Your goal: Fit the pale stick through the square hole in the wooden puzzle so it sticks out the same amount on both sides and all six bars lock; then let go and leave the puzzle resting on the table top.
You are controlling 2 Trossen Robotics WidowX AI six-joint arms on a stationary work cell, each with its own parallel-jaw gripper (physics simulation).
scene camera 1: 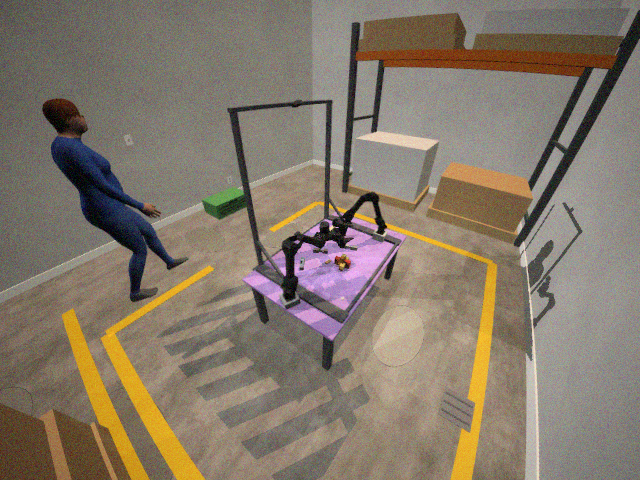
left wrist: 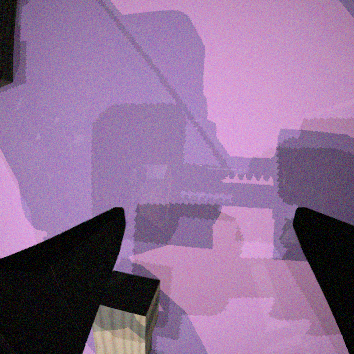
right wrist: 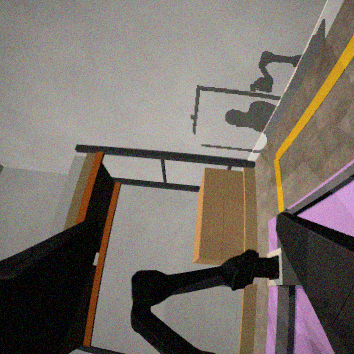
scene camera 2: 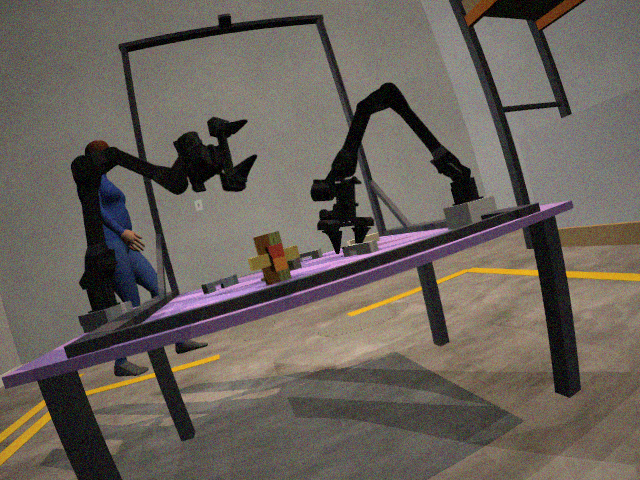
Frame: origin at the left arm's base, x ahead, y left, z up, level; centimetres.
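Seen in the pictures: left gripper, fingertip midpoint: (left wrist: 211,217); right gripper, fingertip midpoint: (scene camera 1: 353,231) (right wrist: 189,225) (scene camera 2: 251,137); left arm's base, link origin: (scene camera 1: 380,232) (right wrist: 273,267) (scene camera 2: 467,201); right arm's base, link origin: (scene camera 1: 289,296) (scene camera 2: 104,308).
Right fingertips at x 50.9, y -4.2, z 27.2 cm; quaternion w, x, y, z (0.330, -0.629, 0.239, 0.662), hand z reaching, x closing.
Pixels of each thing's top centre, then the offset from my right fingertips to it. "spot": a spot on its surface instead. Level surfaces: height alone.
- purple table top, surface height: dz -33.3 cm
- low grey holder, top centre: (scene camera 2: 358,243) dz -30.5, dx -23.0, dy -10.9 cm
- dark frame, surface spot: (scene camera 2: 135,118) spot: dz +36.1, dx +31.5, dy -55.3 cm
The wooden puzzle (scene camera 1: 342,261) (scene camera 2: 275,258), of red, orange, yellow and olive bars, stands on the purple table top (scene camera 1: 330,289). The pale stick (scene camera 2: 370,237) (left wrist: 121,327) lies on a low grey holder (scene camera 2: 360,249) to the right of the puzzle in scene camera 2. My left gripper (scene camera 2: 349,246) (left wrist: 211,217) is open, pointing down at the stick. In the left wrist view the stick shows at the bottom beside the left-hand finger, which covers part of it; its end is dark. My right gripper (scene camera 1: 354,243) (scene camera 2: 250,139) (right wrist: 189,225) is open and empty, high above the table.
More low grey holders (scene camera 2: 219,283) (scene camera 2: 311,254) stand left of and behind the puzzle. A dark frame (scene camera 1: 242,170) (scene camera 2: 135,118) rises along the table's far side. A person in blue (scene camera 1: 98,175) (scene camera 2: 114,206) stands on the floor beyond the right arm.
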